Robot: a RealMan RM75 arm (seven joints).
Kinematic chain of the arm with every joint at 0, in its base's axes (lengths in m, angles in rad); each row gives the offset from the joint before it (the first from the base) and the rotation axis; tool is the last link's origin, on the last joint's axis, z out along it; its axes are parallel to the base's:
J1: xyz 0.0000 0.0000 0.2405 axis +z
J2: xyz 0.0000 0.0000 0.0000 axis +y
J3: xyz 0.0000 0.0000 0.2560 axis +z
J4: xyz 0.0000 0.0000 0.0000 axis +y
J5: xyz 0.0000 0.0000 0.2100 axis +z
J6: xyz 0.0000 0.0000 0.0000 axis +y
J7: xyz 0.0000 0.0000 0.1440 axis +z
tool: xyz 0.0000 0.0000 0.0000
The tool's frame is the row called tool.
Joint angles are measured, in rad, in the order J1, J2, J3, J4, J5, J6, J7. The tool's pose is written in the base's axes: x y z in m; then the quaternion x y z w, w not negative. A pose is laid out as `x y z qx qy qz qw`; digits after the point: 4 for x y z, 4 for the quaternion.
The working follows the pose.
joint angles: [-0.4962 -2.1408 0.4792 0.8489 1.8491 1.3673 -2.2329]
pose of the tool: -0.2721 0.3648 0.0637 -0.6841 -0.5614 -0.4233 0.1944
Where each joint sits with the arm in this pose, in the base's axes (m; each line is computed from the numbers above, not from the rounded line before):
J1: 0.0000 0.0000 0.2405
J2: 0.0000 0.0000 0.2405
J3: -0.1895 0.1026 0.1024
J4: -0.1895 0.1026 0.1024
J5: -0.3240 0.2581 0.1452
J6: -0.3240 0.2581 0.1452
J7: -0.2721 0.3648 0.0637
the tool: -0.2721 0.3648 0.0637

